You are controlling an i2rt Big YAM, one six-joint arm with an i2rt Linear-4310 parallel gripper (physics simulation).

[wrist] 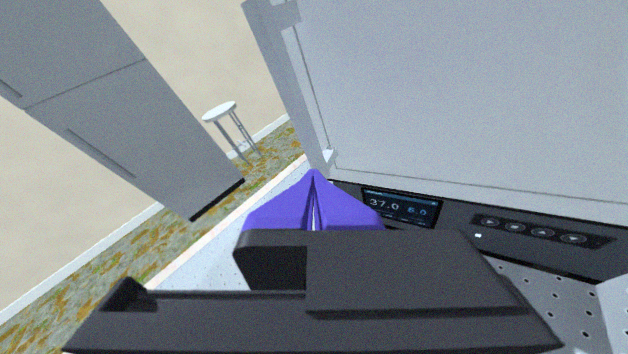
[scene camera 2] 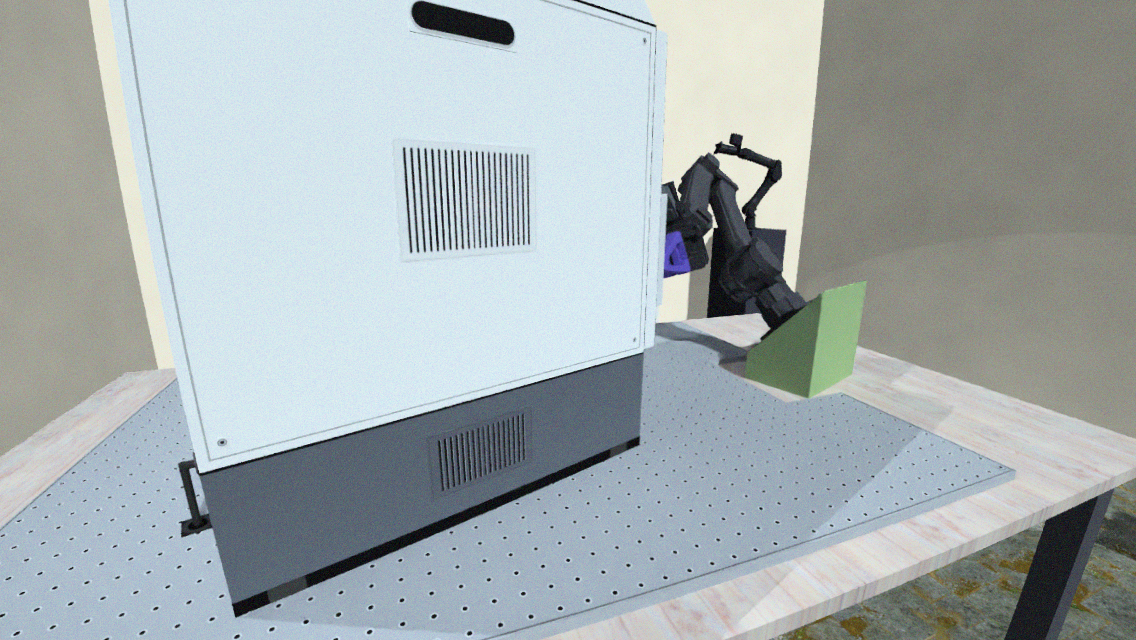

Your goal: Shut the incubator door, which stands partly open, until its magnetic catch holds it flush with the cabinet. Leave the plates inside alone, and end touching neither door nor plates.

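Places are measured from the arm's base along level axes (x back, y right, z up), in metres.
Where they show: gripper, fingertip midpoint: [wrist: 313, 176] [scene camera 2: 662, 266]; arm's base, origin of the base link: [scene camera 2: 794, 324].
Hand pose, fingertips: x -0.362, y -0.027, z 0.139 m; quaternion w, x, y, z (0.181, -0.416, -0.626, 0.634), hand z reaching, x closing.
Each offset is from my fingertips to the top centre of the thing. "spot": to the spot under its first point. Level surfaces: height alone.
The incubator cabinet {spot: dx -0.452, dy -0.131, dz +0.006 m} [scene camera 2: 317, 318] stands with its vented white side toward scene camera 2. The door [scene camera 2: 660, 159] [wrist: 450, 90] shows edge-on as a thin pale strip at the cabinet's right edge, and as a broad pale panel in the wrist view. The strip lies close along the cabinet; I cannot tell whether the catch holds it flush. My gripper [scene camera 2: 674, 254] [wrist: 313, 176] is shut and empty, its purple fingertips together near the door panel's lower left corner in the wrist view. Contact cannot be told. In scene camera 2 the cabinet edge partly hides the fingers. The plates do not show.
A control panel with a display {spot: dx -0.099, dy +0.036, dz -0.153 m} [wrist: 401, 207] lies below the door. The arm stands on a green wedge [scene camera 2: 834, 341] on the table, beside the perforated board {dz -0.232 m} [scene camera 2: 755, 469]. A second arm [scene camera 2: 767, 186] is farther back. A grey cupboard [wrist: 125, 115] and a stool [wrist: 220, 111] stand beyond.
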